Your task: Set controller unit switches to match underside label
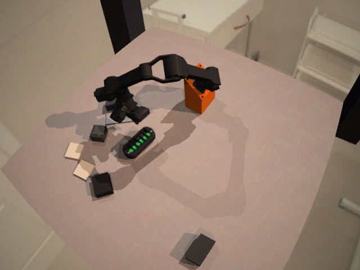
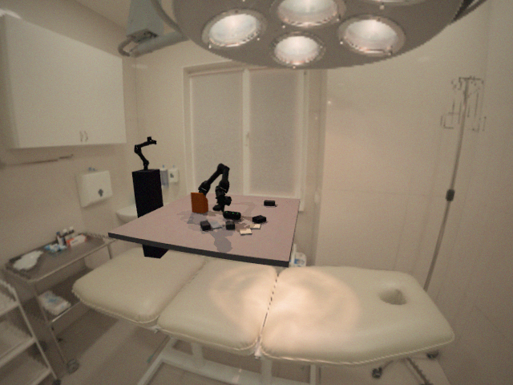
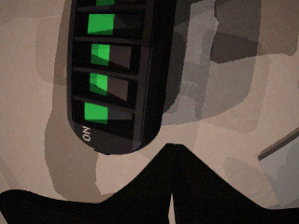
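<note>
My gripper tip is 13 cm to the left of the grey plate, 6 cm above it and 3 cm past it. From my gripper tip the other things lie so: small dark cube 16 cm to the right, 9 cm ahead, 4 cm below.
</note>
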